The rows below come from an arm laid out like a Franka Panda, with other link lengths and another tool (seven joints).
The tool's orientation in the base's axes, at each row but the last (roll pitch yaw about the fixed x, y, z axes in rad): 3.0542, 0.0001, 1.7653; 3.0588, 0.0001, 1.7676; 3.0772, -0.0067, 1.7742; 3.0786, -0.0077, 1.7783; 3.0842, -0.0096, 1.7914; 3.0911, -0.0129, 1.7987; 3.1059, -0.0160, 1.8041
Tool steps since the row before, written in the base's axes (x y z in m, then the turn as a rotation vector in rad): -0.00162, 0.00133, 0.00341, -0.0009, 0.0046, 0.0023; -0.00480, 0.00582, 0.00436, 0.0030, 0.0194, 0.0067; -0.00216, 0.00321, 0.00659, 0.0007, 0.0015, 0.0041; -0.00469, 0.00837, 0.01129, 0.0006, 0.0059, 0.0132; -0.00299, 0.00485, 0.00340, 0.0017, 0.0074, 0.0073; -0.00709, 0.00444, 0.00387, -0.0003, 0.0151, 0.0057; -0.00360, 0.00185, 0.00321, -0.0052, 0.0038, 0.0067
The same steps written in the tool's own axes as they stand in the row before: 0.00162, -0.00103, -0.00351, 0.0047, 0.0002, -0.0023; 0.00665, -0.00320, -0.00464, 0.0184, 0.0073, -0.0061; 0.00362, -0.00104, -0.00665, 0.0014, 0.0012, -0.0040; 0.00924, -0.00215, -0.01138, 0.0058, 0.0026, -0.0130; 0.00542, -0.00166, -0.00345, 0.0069, 0.0037, -0.0070; 0.00598, -0.00570, -0.00409, 0.0148, 0.0034, -0.0053; 0.00268, -0.00296, -0.00328, 0.0050, -0.0039, -0.0068
